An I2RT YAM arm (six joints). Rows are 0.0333 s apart.
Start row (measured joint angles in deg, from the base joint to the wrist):
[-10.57 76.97 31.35 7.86 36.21 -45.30]
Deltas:
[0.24 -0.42 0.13 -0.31 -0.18 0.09]
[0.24 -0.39 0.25 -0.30 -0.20 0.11]
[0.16 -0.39 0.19 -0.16 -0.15 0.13]
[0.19 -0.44 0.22 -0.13 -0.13 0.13]
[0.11 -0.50 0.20 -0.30 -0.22 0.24]
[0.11 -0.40 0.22 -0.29 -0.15 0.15]
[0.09 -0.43 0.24 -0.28 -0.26 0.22]
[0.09 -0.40 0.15 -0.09 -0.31 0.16]
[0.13 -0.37 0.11 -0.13 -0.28 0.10]
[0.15 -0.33 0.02 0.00 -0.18 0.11]
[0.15 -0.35 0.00 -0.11 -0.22 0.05]
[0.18 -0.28 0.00 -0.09 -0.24 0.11]
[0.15 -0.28 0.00 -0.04 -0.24 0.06]
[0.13 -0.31 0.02 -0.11 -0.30 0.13]
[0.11 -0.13 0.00 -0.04 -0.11 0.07]
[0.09 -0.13 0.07 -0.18 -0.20 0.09]
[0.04 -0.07 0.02 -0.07 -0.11 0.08]
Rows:
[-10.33 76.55 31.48 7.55 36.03 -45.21]
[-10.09 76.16 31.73 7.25 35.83 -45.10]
[-9.93 75.77 31.92 7.09 35.68 -44.97]
[-9.74 75.33 32.14 6.96 35.55 -44.84]
[-9.63 74.83 32.34 6.66 35.33 -44.60]
[-9.52 74.43 32.56 6.37 35.18 -44.45]
[-9.43 74.00 32.80 6.09 34.92 -44.23]
[-9.34 73.60 32.95 6.00 34.61 -44.07]
[-9.21 73.23 33.06 5.87 34.33 -43.97]
[-9.06 72.90 33.08 5.87 34.15 -43.86]
[-8.91 72.55 33.08 5.76 33.93 -43.81]
[-8.73 72.27 33.08 5.67 33.69 -43.70]
[-8.58 71.99 33.08 5.63 33.45 -43.64]
[-8.45 71.68 33.10 5.52 33.15 -43.51]
[-8.34 71.55 33.10 5.48 33.04 -43.44]
[-8.25 71.42 33.17 5.30 32.84 -43.35]
[-8.21 71.35 33.19 5.23 32.73 -43.27]

